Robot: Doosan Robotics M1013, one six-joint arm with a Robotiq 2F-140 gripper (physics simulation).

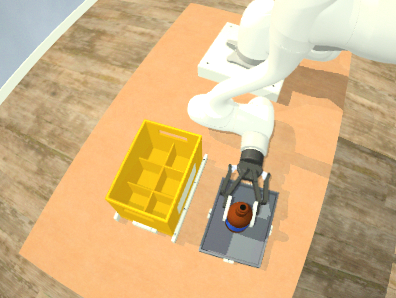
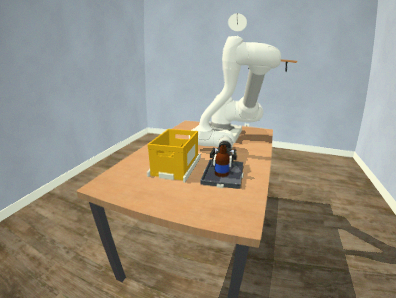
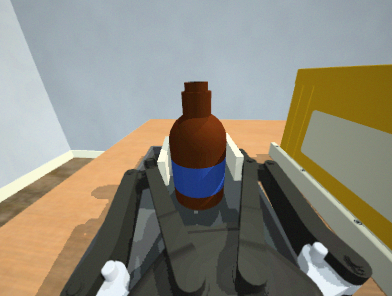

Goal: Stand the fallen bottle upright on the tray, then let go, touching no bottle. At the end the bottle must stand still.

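Places are measured from the arm's base along level axes (x ahead, y left, z up), in millimetres.
Pixels of known places: gripper, fingertip midpoint: (image 1: 237, 222) (image 2: 222, 163); arm's base, origin of the base link: (image 1: 254, 57) (image 2: 220, 128).
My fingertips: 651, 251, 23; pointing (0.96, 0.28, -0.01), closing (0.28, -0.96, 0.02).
Ahead of a thing's pixels: the offset from my fingertips to its middle, as dx, dy, dz.
A brown bottle {-21, -6, +8} (image 1: 240, 215) (image 2: 222, 162) (image 3: 198, 145) with a blue band stands upright, neck up, over the middle of the grey tray {-23, +3, -62} (image 1: 214, 252) (image 2: 212, 184). Its base is at or very near the tray floor; whether it touches I cannot tell. My gripper (image 1: 241, 214) (image 2: 223, 161) (image 3: 197, 144) reaches in level from the robot's side and is shut on the bottle, with one white pad on each side of its body.
A yellow crate {+3, -271, +12} (image 1: 114, 206) (image 2: 165, 167) (image 3: 340, 95) with empty compartments stands beside the tray. A pale rail {-16, -173, -60} (image 1: 190, 198) (image 3: 327, 202) runs along the crate's side nearest the tray. The robot's white base (image 1: 212, 70) is at the table's far end.
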